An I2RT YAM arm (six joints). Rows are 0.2 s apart.
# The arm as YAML. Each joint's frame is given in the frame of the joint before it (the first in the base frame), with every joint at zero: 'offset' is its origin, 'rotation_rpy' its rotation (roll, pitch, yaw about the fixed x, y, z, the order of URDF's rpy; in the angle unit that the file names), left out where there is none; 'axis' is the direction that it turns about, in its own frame. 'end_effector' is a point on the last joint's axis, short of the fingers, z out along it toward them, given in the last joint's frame.
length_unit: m
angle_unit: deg
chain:
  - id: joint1
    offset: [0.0, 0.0, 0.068]
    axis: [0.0, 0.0, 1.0]
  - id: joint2
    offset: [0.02, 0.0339, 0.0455]
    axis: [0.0, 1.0, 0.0]
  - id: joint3
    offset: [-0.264, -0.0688, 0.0]
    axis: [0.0, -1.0, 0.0]
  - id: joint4
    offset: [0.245, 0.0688, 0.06]
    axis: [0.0, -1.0, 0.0]
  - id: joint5
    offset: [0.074, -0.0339, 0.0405]
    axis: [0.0, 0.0, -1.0]
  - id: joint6
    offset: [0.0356, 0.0, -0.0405]
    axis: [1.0, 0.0, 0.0]
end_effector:
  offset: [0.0, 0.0, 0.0]
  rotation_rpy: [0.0, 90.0, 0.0]
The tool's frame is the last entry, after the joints.
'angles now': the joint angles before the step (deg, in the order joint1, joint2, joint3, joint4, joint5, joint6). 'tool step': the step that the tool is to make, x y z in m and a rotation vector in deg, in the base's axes. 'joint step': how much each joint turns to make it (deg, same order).
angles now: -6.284, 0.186, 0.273, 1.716, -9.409, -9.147
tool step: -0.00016, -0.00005, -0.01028, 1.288, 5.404, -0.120
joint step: 0.000, -0.004, 0.000, -5.402, 0.109, 0.700
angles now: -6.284, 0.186, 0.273, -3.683, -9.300, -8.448
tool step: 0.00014, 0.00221, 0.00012, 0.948, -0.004, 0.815
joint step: 1.286, -0.001, -0.001, 0.066, 0.411, 0.984
